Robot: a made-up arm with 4 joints.
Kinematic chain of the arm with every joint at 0, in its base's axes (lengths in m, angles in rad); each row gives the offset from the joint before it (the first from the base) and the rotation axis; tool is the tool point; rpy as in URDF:
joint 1: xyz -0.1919 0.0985 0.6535 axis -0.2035 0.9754 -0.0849
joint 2: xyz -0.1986 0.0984 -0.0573 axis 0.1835 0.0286 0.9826
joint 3: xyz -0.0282 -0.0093 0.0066 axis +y
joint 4: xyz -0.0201 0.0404 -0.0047 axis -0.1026 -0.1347 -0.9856
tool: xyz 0.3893 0.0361 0.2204 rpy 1.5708 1.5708 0
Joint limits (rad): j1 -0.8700..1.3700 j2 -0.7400..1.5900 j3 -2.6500..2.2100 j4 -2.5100..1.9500
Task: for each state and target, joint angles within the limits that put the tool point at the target. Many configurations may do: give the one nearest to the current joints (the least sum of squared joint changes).
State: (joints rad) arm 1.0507 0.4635 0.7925 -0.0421
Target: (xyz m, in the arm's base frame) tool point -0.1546 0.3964 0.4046
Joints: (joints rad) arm 0.4316 0.2901 0.8685 -0.1367
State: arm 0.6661 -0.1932 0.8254 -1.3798
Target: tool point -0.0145 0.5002 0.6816
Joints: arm 0.5749 -0.6711 0.9458 -1.9867
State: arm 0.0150 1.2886 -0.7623 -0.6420
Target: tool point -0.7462 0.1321 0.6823
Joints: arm -0.6297 1.4216 -0.8888 -0.7295
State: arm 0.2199 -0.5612 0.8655 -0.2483
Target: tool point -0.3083 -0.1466 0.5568
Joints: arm 0.6538 -0.7400 1.0395 0.5019
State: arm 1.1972 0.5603 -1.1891 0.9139
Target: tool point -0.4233 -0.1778 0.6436
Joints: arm 1.2099 1.3228 -1.9234 1.6348
